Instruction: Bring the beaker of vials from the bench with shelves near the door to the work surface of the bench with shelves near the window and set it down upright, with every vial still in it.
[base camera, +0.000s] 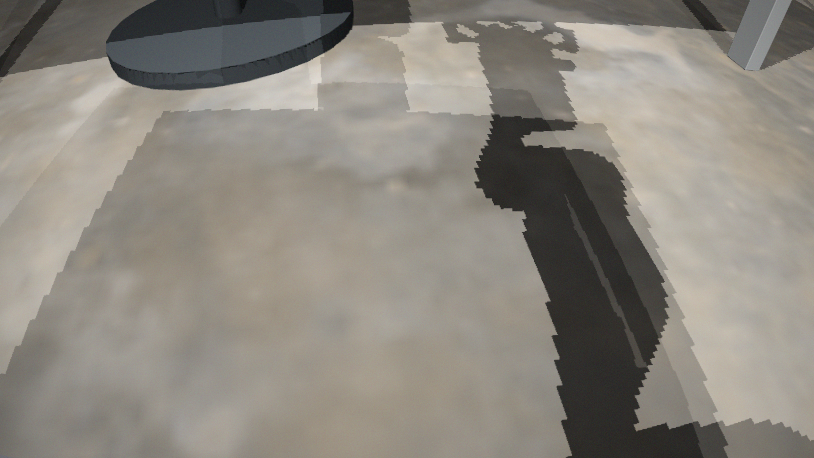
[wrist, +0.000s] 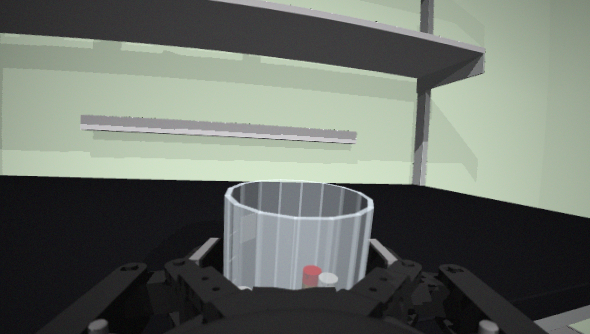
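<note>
The clear beaker (wrist: 298, 240) stands upright on the black bench top (wrist: 125, 215) in the wrist view. A red-capped vial (wrist: 312, 275) and a white-capped vial (wrist: 328, 281) show through its wall. A bit of another pale cap shows low at its left. The lower part of the beaker is hidden behind the gripper body. My gripper (wrist: 293, 254) is open, with one finger on each side of the beaker and the beaker standing loose between them. The beaker does not show in the base camera view.
A grey shelf (wrist: 350, 37) on an upright post (wrist: 422, 135) overhangs the bench. A grey rail (wrist: 220, 129) is on the pale green wall behind. In the base camera view, a round dark stool base (base camera: 227, 54) stands ahead left and a metal leg (base camera: 759, 34) ahead right.
</note>
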